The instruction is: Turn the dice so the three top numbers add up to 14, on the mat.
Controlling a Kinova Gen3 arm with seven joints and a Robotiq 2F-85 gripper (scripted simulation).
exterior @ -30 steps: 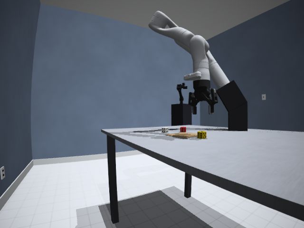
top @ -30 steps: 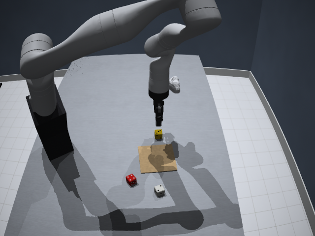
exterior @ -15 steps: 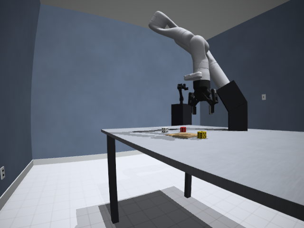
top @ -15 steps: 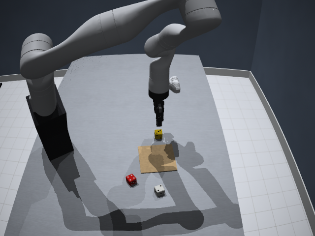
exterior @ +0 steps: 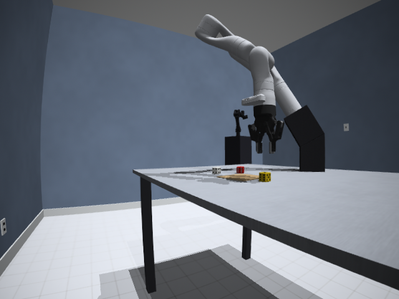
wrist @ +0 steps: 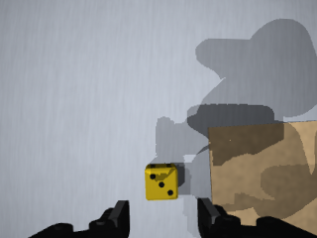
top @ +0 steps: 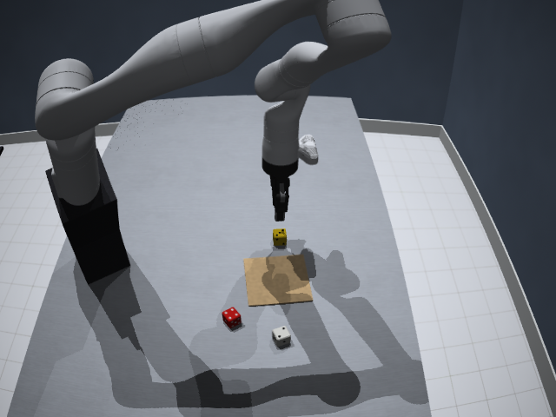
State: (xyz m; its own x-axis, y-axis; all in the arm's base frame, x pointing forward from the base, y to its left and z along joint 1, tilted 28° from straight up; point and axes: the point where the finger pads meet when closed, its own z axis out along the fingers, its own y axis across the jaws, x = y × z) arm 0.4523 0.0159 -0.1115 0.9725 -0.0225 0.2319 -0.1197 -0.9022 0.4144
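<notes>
Now: the yellow die 9 cm below my hand. Round my hand: tan mat (3 cm behind, 12 cm to the right, 11 cm below); then red die (15 cm behind, 22 cm to the right, 9 cm below); then white die (5 cm behind, 28 cm to the right, 9 cm below).
</notes>
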